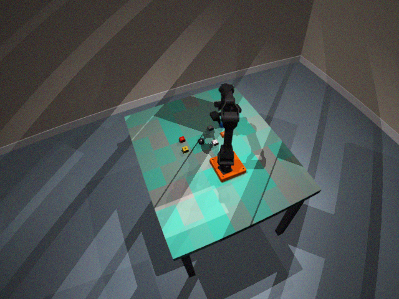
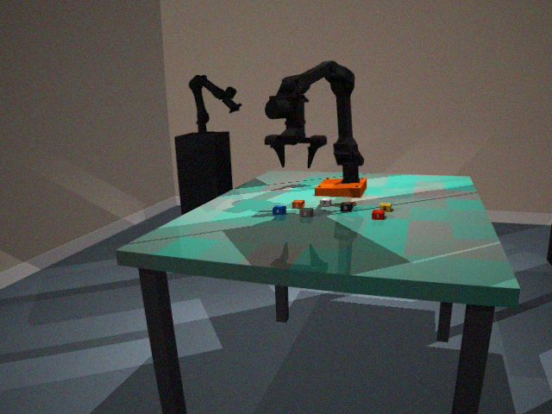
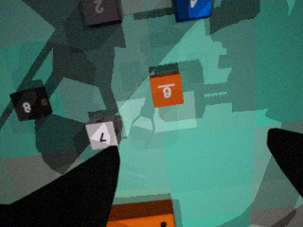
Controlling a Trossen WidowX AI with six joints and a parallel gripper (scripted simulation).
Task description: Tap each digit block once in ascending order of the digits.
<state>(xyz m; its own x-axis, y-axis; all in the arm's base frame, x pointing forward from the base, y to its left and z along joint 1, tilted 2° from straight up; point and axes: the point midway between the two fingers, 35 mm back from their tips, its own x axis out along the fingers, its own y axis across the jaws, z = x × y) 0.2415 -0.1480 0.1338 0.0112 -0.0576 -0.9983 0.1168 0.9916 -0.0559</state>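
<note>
The red block is 110 mm ahead of my gripper tip, 260 mm to the left of it and 110 mm below it. The rest, counted from my gripper tip: orange block 10 mm ahead, 10 mm to the left, 110 mm below; blue block 90 mm ahead, 40 mm to the right, 110 mm below; white block 20 mm behind, 90 mm to the left, 110 mm below.
</note>
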